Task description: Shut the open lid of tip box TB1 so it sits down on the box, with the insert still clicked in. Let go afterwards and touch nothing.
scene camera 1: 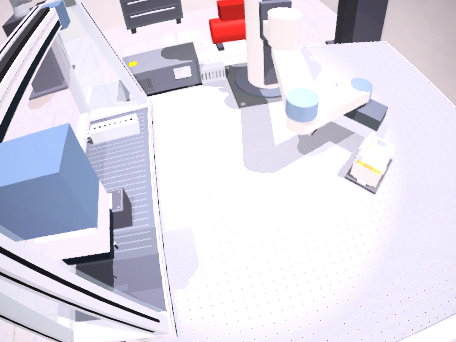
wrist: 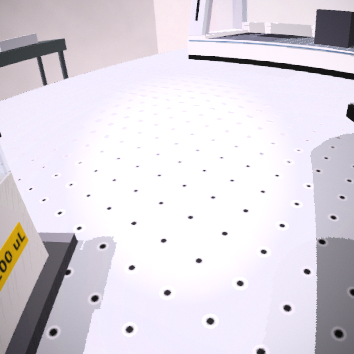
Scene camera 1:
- my gripper: 333, 144
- clear lid: 377, 155
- grey instrument box: 160, 63
